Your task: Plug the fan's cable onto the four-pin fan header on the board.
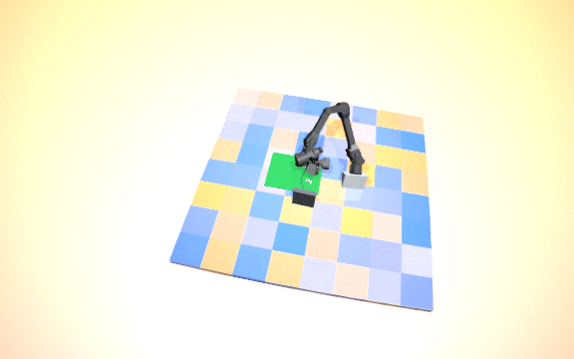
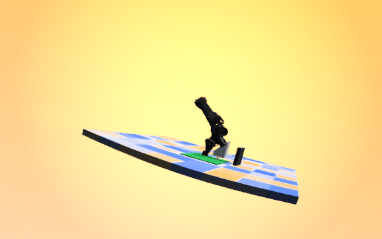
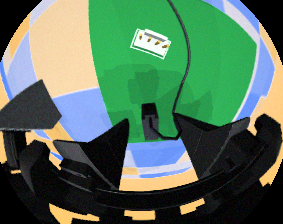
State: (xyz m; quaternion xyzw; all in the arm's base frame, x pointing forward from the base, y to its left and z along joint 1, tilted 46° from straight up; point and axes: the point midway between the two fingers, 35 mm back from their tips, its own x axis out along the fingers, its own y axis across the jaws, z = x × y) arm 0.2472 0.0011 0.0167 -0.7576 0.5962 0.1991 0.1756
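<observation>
My gripper tip is 10 mm to the left of the dark plug. Round my gripper tip: white four-pin header 80 mm to the left, 20 mm below; green board 90 mm ahead, 40 mm to the left, 40 mm below; black fan 10 mm behind, 220 mm to the left, 30 mm above.
</observation>
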